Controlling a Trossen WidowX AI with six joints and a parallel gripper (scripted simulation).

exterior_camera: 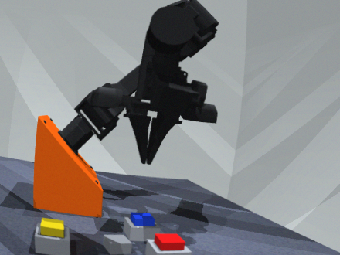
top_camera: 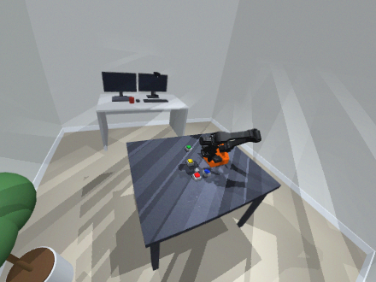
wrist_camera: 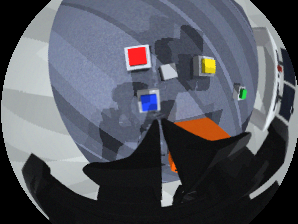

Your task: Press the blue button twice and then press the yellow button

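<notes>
Right now the yellow button is 14 cm to the right of my gripper tip, 9 cm below it and 7 cm ahead of it. From my gripper tip the other things lie so: grey block 12 cm below, 6 cm ahead, 4 cm to the right; red button 9 cm below, 9 cm ahead, 2 cm to the left; blue button 9 cm below, 1 cm to the left, 1 cm behind.
</notes>
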